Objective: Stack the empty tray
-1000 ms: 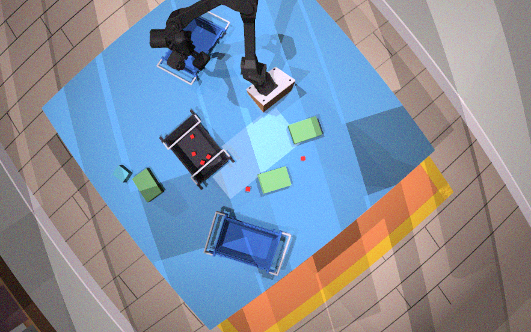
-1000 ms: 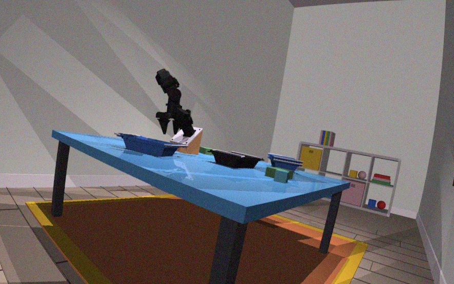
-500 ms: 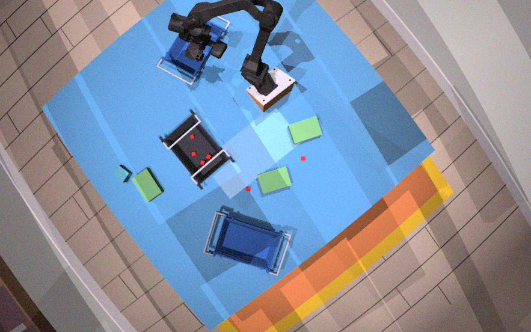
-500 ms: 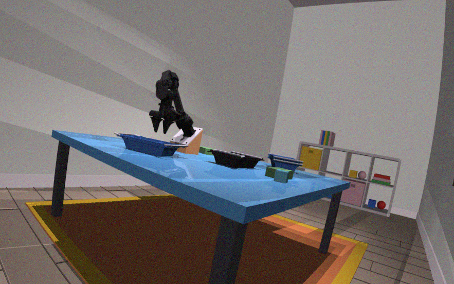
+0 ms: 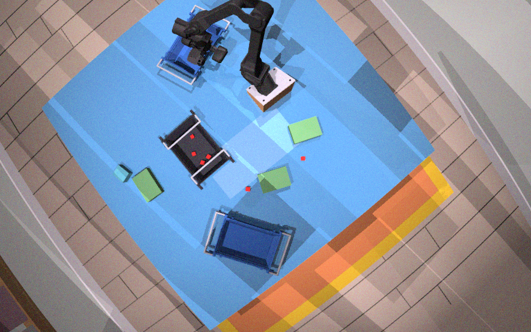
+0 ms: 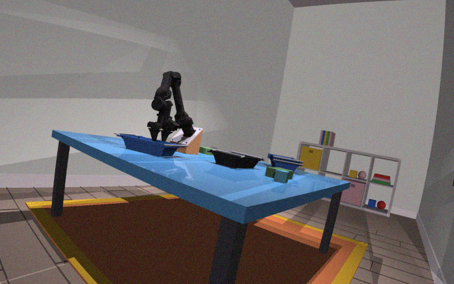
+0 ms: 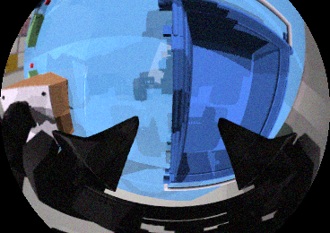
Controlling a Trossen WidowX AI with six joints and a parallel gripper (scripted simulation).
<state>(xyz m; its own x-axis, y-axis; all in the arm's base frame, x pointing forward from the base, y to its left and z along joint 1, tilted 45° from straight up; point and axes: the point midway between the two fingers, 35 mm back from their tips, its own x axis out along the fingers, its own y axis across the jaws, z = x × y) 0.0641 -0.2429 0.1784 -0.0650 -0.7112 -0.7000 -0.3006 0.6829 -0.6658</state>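
My gripper tip is now 2 cm short of the blue plastic tray and 7 cm to the left of it. Round my gripper tip: teal cube (62 cm ahead, 12 cm to the left, 2 cm below).
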